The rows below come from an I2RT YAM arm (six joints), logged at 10 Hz.
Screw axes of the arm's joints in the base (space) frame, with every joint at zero. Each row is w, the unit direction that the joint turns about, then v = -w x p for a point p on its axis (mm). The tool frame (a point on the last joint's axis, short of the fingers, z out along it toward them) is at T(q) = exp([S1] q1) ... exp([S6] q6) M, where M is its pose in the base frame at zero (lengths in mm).
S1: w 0 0 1 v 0.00 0.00 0.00
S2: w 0 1 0 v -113.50 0.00 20.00
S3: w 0 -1 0 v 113.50 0.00 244.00
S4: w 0 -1 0 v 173.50 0.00 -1.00
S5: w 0 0 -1 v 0.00 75.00 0.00
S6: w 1 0 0 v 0.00 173.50 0.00
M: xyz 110.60 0.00 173.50 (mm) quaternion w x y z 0.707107 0 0.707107 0
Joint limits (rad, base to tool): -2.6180..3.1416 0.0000..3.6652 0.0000..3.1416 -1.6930..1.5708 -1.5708..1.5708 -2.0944..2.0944
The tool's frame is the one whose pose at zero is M.
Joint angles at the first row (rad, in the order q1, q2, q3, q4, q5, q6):
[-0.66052, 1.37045, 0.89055, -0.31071, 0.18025, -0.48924]
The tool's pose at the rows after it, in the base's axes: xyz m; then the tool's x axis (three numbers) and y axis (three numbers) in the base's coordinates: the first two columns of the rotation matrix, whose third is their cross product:
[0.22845 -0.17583 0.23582 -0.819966 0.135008 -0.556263 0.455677 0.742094 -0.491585]
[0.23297 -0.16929 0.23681 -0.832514 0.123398 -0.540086 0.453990 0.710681 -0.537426]
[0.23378 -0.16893 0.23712 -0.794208 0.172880 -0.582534 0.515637 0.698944 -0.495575]
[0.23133 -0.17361 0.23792 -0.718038 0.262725 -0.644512 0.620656 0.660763 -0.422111]
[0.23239 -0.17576 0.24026 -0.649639 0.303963 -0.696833 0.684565 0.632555 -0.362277]
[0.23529 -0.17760 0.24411 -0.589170 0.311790 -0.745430 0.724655 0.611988 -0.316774]
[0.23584 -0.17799 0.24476 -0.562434 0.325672 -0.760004 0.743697 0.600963 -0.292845]
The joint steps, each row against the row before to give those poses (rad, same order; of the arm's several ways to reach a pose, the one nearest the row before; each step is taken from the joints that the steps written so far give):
[0.04616, 0.00000, 0.00000, -0.00115, 0.16327, 0.09422]
[0.03624, -0.00001, -0.00001, 0.00382, 0.07516, 0.00001]
[0.00267, 0.00039, 0.00001, 0.00534, 0.00076, 0.07515]
[-0.01830, 0.00000, -0.00001, 0.01069, -0.00076, 0.11712]
[-0.00460, -0.00039, 0.00002, 0.02935, -0.00459, 0.07704]
[0.00000, -0.00001, -0.00003, 0.04847, -0.00343, 0.04464]
[0.00000, 0.00041, 0.00002, 0.00916, 0.00038, 0.02899]

